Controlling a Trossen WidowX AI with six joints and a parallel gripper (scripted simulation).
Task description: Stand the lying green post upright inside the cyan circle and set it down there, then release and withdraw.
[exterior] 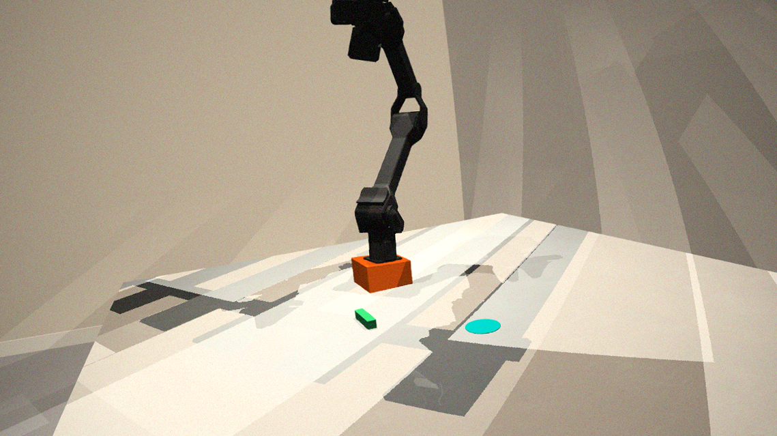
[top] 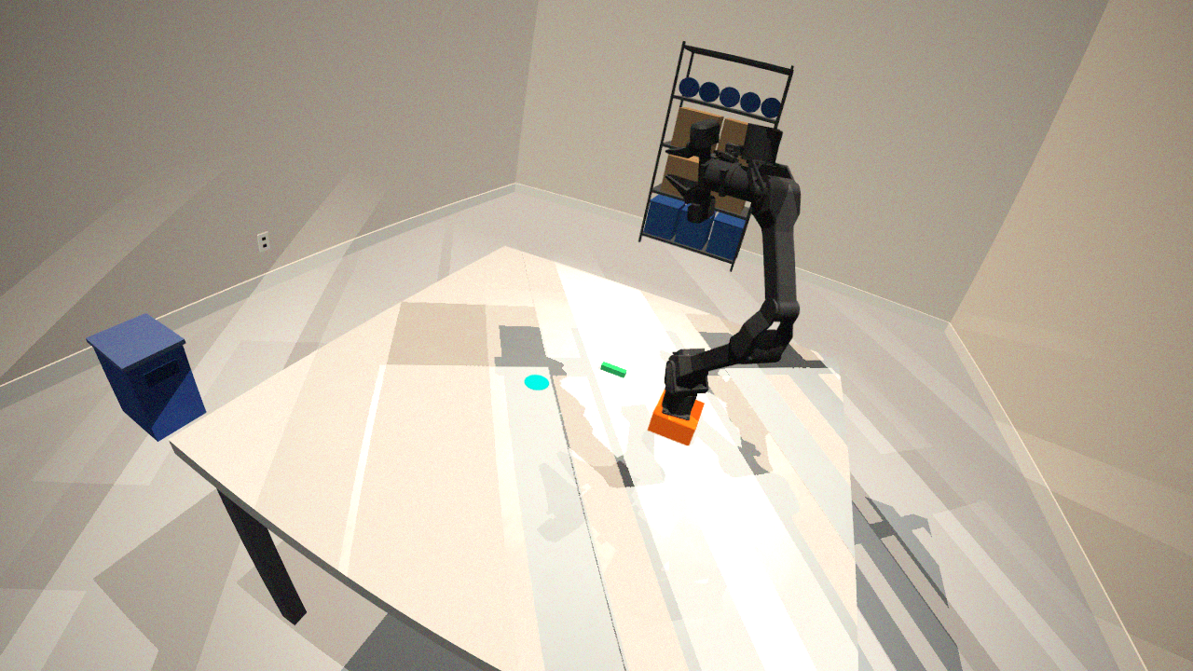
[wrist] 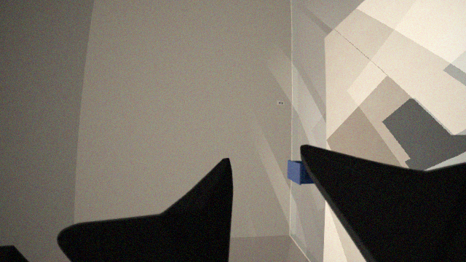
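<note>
My gripper tip is now 55 cm above the green post, 8 cm to the left of it and 2 cm short of it. Round my gripper tip: cyan circle 56 cm below, 18 cm ahead, 5 cm to the left.
</note>
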